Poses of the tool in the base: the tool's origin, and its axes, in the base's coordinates. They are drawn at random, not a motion.
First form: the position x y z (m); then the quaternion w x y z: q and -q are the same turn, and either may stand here.
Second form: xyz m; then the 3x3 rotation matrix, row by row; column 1 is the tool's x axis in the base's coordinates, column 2 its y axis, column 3 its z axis. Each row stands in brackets. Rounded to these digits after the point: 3 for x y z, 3 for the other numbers.
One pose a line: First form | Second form
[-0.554 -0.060 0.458 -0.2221 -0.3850 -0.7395 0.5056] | [-0.554 -0.060 0.458], [[-0.605 0.794 -0.061], [0.345 0.192 -0.919], [-0.718 -0.577 -0.390]]
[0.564 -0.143 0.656 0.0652 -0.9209 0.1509 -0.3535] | [0.564 -0.143 0.656], [[0.705 -0.232 0.671], [-0.324 -0.946 0.013], [0.631 -0.227 -0.742]]
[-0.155 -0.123 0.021 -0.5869 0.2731 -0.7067 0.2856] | [-0.155 -0.123 0.021], [[-0.162 -0.051 0.985], [-0.721 0.688 -0.083], [-0.674 -0.724 -0.148]]
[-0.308 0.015 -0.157 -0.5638 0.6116 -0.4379 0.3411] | [-0.308 0.015 -0.157], [[0.384 -0.151 0.911], [-0.920 0.019 0.391], [-0.077 -0.988 -0.132]]
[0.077 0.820 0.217 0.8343 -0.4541 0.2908 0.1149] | [0.077 0.820 0.217], [[0.804 -0.456 0.381], [-0.072 0.561 0.825], [-0.590 -0.691 0.418]]
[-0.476 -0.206 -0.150 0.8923 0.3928 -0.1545 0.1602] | [-0.476 -0.206 -0.150], [[0.901 -0.407 -0.150], [0.165 0.640 -0.750], [0.402 0.651 0.644]]
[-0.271 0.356 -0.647 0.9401 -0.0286 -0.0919 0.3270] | [-0.271 0.356 -0.647], [[0.769 -0.610 -0.191], [0.620 0.785 -0.006], [0.154 -0.114 0.981]]
